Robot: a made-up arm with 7 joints.
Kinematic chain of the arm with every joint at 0, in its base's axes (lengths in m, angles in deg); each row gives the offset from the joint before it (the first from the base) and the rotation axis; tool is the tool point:
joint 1: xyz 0 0 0.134 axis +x
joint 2: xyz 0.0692 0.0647 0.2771 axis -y
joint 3: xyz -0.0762 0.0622 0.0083 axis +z
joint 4: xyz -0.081 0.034 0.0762 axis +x
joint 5: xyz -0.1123 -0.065 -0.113 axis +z
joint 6: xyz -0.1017 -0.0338 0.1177 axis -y
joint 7: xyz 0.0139 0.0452 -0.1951 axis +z
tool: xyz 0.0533 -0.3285 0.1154
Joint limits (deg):
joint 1: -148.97..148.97
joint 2: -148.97..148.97
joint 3: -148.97..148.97
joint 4: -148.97..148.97
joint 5: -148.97..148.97
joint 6: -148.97..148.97
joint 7: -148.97..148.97
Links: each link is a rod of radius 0.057 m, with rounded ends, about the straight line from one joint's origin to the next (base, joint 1, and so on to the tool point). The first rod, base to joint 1, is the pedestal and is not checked.
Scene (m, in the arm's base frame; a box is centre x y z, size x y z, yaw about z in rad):
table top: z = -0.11
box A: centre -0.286 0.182 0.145 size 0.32 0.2 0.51 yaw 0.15
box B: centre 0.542 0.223 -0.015 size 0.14 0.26 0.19 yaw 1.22
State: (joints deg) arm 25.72 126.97 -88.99 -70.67 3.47 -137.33 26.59
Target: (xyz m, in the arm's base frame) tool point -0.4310 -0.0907 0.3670
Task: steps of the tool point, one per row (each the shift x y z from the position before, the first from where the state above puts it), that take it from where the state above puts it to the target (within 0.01 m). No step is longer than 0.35 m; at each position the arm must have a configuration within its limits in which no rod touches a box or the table.
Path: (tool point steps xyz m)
1: -0.1090 -0.0980 0.2470
2: -0.0496 -0.2029 0.2158
3: 0.0178 -0.2774 0.1322
4: -0.0954 -0.0300 -0.0726
5: -0.0698 -0.0528 -0.0896
6: -0.0370 -0.0645 -0.1004
7: -0.0285 0.0085 -0.0853
8: 0.0031 0.0081 -0.0821
9: 0.0298 0.0069 -0.0690

